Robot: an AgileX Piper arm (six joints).
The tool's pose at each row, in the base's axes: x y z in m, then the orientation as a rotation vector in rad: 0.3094 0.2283 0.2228 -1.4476 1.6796 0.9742; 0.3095 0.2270 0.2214 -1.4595 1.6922 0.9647; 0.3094 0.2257 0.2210 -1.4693 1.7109 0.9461; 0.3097 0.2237 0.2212 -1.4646 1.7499 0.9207; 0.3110 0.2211 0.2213 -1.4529 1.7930 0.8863; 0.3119 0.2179 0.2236 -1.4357 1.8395 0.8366
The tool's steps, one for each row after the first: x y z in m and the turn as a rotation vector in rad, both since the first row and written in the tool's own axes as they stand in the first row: 0.0018 -0.0003 -0.0005 -0.0001 0.0171 0.0004; 0.0028 -0.0004 -0.0015 0.0069 0.0388 0.0020; 0.0035 -0.0009 -0.0033 0.0254 0.0664 0.0186; 0.0044 -0.0024 -0.0056 0.0529 0.0951 0.0370; 0.0038 -0.0033 -0.0095 0.0925 0.1273 0.0540
